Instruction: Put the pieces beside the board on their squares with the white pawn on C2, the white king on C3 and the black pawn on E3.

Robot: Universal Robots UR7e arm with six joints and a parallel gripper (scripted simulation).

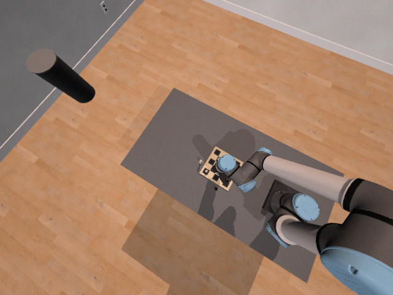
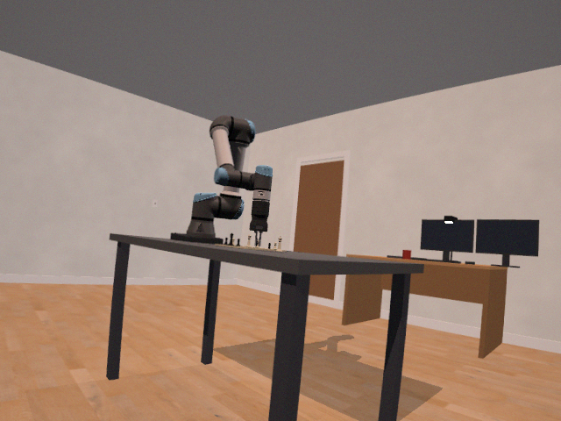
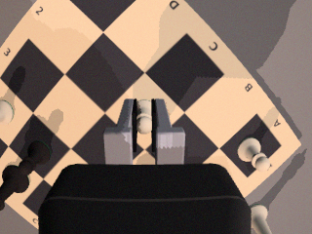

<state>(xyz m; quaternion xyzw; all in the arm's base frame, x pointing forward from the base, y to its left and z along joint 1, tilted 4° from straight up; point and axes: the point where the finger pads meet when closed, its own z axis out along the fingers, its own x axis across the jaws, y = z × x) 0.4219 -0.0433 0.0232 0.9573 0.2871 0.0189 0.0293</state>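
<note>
The chessboard lies 1 cm behind my hand, 4 cm to the right of it and 3 cm below it. Round my hand: large black piece (6 cm behind, 11 cm to the right); then white piece (14 cm ahead, 3 cm to the right).
</note>
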